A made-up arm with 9 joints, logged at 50 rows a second.
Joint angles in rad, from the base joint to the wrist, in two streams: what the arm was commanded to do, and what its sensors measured. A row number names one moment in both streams.
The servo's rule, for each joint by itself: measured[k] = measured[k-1] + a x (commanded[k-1-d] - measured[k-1]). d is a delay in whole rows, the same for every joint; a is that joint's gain. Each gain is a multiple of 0.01, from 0.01 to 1. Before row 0 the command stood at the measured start. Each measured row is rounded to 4 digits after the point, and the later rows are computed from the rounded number. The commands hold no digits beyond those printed.
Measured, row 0: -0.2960, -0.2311, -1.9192, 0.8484, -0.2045, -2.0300, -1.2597, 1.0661, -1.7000
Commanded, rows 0 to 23: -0.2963, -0.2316, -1.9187, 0.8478, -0.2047, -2.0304, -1.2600, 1.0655, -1.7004; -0.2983, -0.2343, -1.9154, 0.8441, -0.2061, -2.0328, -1.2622, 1.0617, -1.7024; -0.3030, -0.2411, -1.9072, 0.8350, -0.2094, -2.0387, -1.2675, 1.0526, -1.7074; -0.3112, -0.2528, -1.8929, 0.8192, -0.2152, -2.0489, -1.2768, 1.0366, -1.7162; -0.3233, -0.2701, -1.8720, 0.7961, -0.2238, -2.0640, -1.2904, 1.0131, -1.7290; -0.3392, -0.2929, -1.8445, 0.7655, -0.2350, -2.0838, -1.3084, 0.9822, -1.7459; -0.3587, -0.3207, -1.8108, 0.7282, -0.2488, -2.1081, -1.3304, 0.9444, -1.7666; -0.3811, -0.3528, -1.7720, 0.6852, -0.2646, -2.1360, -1.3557, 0.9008, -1.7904; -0.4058, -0.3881, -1.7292, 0.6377, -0.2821, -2.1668, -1.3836, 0.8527, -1.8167; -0.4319, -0.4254, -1.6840, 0.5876, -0.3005, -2.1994, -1.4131, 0.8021, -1.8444; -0.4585, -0.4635, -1.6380, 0.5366, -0.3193, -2.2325, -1.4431, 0.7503, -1.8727; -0.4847, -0.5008, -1.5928, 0.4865, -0.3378, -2.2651, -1.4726, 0.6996, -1.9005; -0.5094, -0.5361, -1.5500, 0.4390, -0.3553, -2.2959, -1.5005, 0.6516, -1.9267; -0.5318, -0.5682, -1.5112, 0.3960, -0.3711, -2.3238, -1.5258, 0.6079, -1.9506; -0.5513, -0.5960, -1.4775, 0.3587, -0.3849, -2.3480, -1.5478, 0.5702, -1.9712; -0.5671, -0.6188, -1.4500, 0.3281, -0.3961, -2.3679, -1.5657, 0.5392, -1.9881; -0.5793, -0.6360, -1.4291, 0.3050, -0.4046, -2.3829, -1.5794, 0.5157, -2.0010; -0.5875, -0.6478, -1.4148, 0.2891, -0.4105, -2.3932, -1.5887, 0.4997, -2.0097; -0.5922, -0.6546, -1.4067, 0.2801, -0.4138, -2.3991, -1.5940, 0.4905, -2.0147; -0.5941, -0.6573, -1.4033, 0.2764, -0.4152, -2.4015, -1.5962, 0.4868, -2.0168; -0.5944, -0.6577, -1.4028, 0.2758, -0.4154, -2.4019, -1.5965, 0.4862, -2.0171; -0.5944, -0.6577, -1.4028, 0.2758, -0.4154, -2.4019, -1.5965, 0.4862, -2.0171; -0.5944, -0.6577, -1.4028, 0.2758, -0.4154, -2.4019, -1.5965, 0.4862, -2.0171; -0.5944, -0.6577, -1.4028, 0.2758, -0.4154, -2.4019, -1.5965, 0.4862, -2.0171
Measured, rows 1 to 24: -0.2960, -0.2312, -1.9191, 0.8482, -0.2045, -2.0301, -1.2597, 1.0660, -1.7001; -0.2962, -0.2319, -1.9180, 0.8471, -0.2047, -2.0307, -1.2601, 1.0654, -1.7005; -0.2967, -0.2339, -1.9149, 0.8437, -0.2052, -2.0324, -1.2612, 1.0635, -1.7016; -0.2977, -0.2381, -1.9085, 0.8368, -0.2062, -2.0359, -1.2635, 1.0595, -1.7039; -0.2995, -0.2451, -1.8979, 0.8254, -0.2080, -2.0418, -1.2675, 1.0525, -1.7079; -0.3023, -0.2556, -1.8824, 0.8086, -0.2107, -2.0506, -1.2736, 1.0420, -1.7140; -0.3062, -0.2699, -1.8616, 0.7861, -0.2145, -2.0627, -1.2821, 1.0274, -1.7224; -0.3114, -0.2881, -1.8356, 0.7578, -0.2195, -2.0781, -1.2931, 1.0084, -1.7333; -0.3180, -0.3101, -1.8047, 0.7242, -0.2258, -2.0967, -1.3067, 0.9850, -1.7466; -0.3260, -0.3355, -1.7697, 0.6860, -0.2333, -2.1183, -1.3227, 0.9576, -1.7622; -0.3353, -0.3637, -1.7315, 0.6442, -0.2419, -2.1423, -1.3408, 0.9265, -1.7799; -0.3458, -0.3939, -1.6913, 0.6000, -0.2515, -2.1681, -1.3606, 0.8925, -1.7992; -0.3573, -0.4252, -1.6503, 0.5549, -0.2619, -2.1949, -1.3816, 0.8564, -1.8196; -0.3695, -0.4567, -1.6100, 0.5104, -0.2728, -2.2220, -1.4032, 0.8191, -1.8406; -0.3822, -0.4873, -1.5716, 0.4679, -0.2840, -2.2485, -1.4249, 0.7818, -1.8615; -0.3951, -0.5162, -1.5363, 0.4288, -0.2952, -2.2736, -1.4460, 0.7454, -1.8818; -0.4080, -0.5426, -1.5052, 0.3941, -0.3061, -2.2966, -1.4660, 0.7109, -1.9009; -0.4206, -0.5657, -1.4790, 0.3647, -0.3165, -2.3169, -1.4844, 0.6792, -1.9183; -0.4326, -0.5853, -1.4580, 0.3410, -0.3262, -2.3342, -1.5008, 0.6509, -1.9337; -0.4439, -0.6011, -1.4421, 0.3229, -0.3351, -2.3483, -1.5151, 0.6263, -1.9470; -0.4544, -0.6136, -1.4307, 0.3097, -0.3431, -2.3596, -1.5273, 0.6053, -1.9582; -0.4642, -0.6233, -1.4226, 0.3002, -0.3503, -2.3685, -1.5377, 0.5874, -1.9676; -0.4733, -0.6309, -1.4169, 0.2934, -0.3568, -2.3755, -1.5465, 0.5722, -1.9755; -0.4818, -0.6368, -1.4128, 0.2885, -0.3627, -2.3810, -1.5540, 0.5593, -1.9822
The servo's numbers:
d 0
a 0.07 0.22 0.29 0.28 0.10 0.21 0.15 0.15 0.16

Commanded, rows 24 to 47: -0.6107, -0.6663, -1.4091, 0.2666, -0.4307, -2.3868, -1.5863, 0.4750, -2.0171; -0.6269, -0.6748, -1.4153, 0.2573, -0.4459, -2.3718, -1.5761, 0.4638, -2.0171; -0.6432, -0.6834, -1.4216, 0.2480, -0.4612, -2.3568, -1.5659, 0.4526, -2.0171; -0.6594, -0.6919, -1.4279, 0.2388, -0.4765, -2.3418, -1.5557, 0.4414, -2.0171; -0.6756, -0.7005, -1.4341, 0.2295, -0.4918, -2.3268, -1.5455, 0.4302, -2.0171; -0.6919, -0.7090, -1.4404, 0.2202, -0.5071, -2.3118, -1.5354, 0.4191, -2.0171; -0.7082, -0.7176, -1.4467, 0.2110, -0.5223, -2.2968, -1.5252, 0.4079, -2.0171; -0.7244, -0.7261, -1.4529, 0.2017, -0.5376, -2.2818, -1.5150, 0.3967, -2.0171; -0.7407, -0.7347, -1.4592, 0.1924, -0.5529, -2.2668, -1.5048, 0.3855, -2.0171; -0.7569, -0.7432, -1.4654, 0.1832, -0.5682, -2.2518, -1.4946, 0.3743, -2.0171; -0.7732, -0.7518, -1.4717, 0.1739, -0.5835, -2.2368, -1.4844, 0.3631, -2.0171; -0.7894, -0.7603, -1.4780, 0.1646, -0.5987, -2.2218, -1.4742, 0.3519, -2.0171; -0.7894, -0.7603, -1.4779, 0.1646, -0.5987, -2.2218, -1.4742, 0.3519, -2.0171; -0.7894, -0.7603, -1.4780, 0.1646, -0.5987, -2.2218, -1.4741, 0.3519, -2.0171; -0.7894, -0.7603, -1.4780, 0.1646, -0.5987, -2.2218, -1.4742, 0.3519, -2.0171; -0.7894, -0.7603, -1.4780, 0.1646, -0.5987, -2.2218, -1.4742, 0.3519, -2.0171; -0.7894, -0.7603, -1.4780, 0.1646, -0.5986, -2.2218, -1.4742, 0.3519, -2.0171; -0.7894, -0.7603, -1.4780, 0.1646, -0.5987, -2.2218, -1.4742, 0.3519, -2.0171; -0.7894, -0.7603, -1.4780, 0.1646, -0.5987, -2.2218, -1.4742, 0.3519, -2.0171; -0.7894, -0.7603, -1.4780, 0.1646, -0.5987, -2.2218, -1.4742, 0.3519, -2.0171; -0.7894, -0.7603, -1.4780, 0.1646, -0.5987, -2.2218, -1.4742, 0.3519, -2.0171; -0.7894, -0.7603, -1.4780, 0.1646, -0.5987, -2.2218, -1.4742, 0.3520, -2.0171; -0.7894, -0.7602, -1.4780, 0.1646, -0.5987, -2.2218, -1.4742, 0.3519, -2.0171; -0.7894, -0.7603, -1.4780, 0.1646, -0.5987, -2.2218, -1.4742, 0.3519, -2.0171
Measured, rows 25 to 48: -0.4908, -0.6433, -1.4117, 0.2824, -0.3695, -2.3822, -1.5588, 0.5467, -1.9878; -0.5003, -0.6502, -1.4127, 0.2754, -0.3771, -2.3800, -1.5614, 0.5343, -1.9925; -0.5103, -0.6575, -1.4153, 0.2677, -0.3855, -2.3751, -1.5621, 0.5220, -1.9964; -0.5207, -0.6651, -1.4190, 0.2596, -0.3946, -2.3681, -1.5611, 0.5099, -1.9997; -0.5315, -0.6729, -1.4234, 0.2512, -0.4043, -2.3594, -1.5588, 0.4979, -2.0025; -0.5427, -0.6808, -1.4283, 0.2425, -0.4146, -2.3494, -1.5553, 0.4861, -2.0048; -0.5543, -0.6889, -1.4336, 0.2337, -0.4254, -2.3384, -1.5508, 0.4744, -2.0068; -0.5662, -0.6971, -1.4392, 0.2247, -0.4366, -2.3265, -1.5454, 0.4627, -2.0084; -0.5784, -0.7054, -1.4450, 0.2157, -0.4482, -2.3140, -1.5393, 0.4511, -2.0098; -0.5909, -0.7137, -1.4509, 0.2066, -0.4602, -2.3009, -1.5326, 0.4396, -2.0110; -0.6037, -0.7221, -1.4569, 0.1974, -0.4725, -2.2874, -1.5254, 0.4281, -2.0120; -0.6167, -0.7305, -1.4630, 0.1882, -0.4851, -2.2736, -1.5177, 0.4167, -2.0128; -0.6288, -0.7371, -1.4673, 0.1816, -0.4965, -2.2627, -1.5112, 0.4070, -2.0135; -0.6400, -0.7422, -1.4704, 0.1768, -0.5067, -2.2541, -1.5056, 0.3987, -2.0141; -0.6505, -0.7462, -1.4726, 0.1734, -0.5159, -2.2473, -1.5009, 0.3917, -2.0146; -0.6602, -0.7493, -1.4742, 0.1709, -0.5242, -2.2419, -1.4969, 0.3857, -2.0150; -0.6692, -0.7517, -1.4753, 0.1691, -0.5316, -2.2377, -1.4935, 0.3806, -2.0153; -0.6776, -0.7536, -1.4761, 0.1678, -0.5383, -2.2344, -1.4906, 0.3763, -2.0156; -0.6854, -0.7551, -1.4767, 0.1669, -0.5443, -2.2318, -1.4881, 0.3726, -2.0158; -0.6927, -0.7562, -1.4771, 0.1663, -0.5497, -2.2297, -1.4860, 0.3695, -2.0160; -0.6995, -0.7571, -1.4774, 0.1658, -0.5546, -2.2280, -1.4842, 0.3669, -2.0162; -0.7058, -0.7578, -1.4776, 0.1655, -0.5590, -2.2267, -1.4827, 0.3647, -2.0163; -0.7117, -0.7583, -1.4777, 0.1652, -0.5630, -2.2257, -1.4814, 0.3628, -2.0164; -0.7171, -0.7587, -1.4778, 0.1650, -0.5666, -2.2249, -1.4803, 0.3612, -2.0165
